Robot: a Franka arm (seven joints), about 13 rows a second.
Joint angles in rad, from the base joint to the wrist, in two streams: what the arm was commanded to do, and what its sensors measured. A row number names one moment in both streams.
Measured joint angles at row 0: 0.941 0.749 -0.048 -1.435 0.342 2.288 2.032
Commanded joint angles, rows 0 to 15: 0.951 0.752 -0.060 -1.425 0.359 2.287 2.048; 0.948 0.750 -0.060 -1.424 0.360 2.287 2.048; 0.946 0.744 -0.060 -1.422 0.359 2.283 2.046; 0.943 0.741 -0.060 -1.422 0.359 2.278 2.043; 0.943 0.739 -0.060 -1.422 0.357 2.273 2.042; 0.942 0.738 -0.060 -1.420 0.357 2.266 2.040; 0.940 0.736 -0.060 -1.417 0.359 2.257 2.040; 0.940 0.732 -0.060 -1.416 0.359 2.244 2.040; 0.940 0.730 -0.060 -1.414 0.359 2.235 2.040; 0.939 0.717 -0.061 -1.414 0.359 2.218 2.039; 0.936 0.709 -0.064 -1.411 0.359 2.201 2.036; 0.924 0.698 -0.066 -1.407 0.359 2.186 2.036; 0.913 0.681 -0.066 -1.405 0.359 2.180 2.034; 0.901 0.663 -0.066 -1.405 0.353 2.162 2.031; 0.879 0.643 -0.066 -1.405 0.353 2.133 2.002; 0.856 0.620 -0.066 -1.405 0.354 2.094 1.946
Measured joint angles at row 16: 0.903 0.679 -0.075 -1.393 0.342 2.160 2.014
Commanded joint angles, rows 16 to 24: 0.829 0.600 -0.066 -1.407 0.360 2.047 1.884; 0.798 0.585 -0.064 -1.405 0.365 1.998 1.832; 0.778 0.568 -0.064 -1.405 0.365 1.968 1.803; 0.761 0.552 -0.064 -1.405 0.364 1.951 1.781; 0.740 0.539 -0.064 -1.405 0.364 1.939 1.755; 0.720 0.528 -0.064 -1.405 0.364 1.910 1.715; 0.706 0.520 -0.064 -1.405 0.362 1.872 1.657; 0.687 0.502 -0.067 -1.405 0.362 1.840 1.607; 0.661 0.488 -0.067 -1.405 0.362 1.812 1.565
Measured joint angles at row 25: 0.705 0.530 -0.078 -1.390 0.342 1.860 1.647
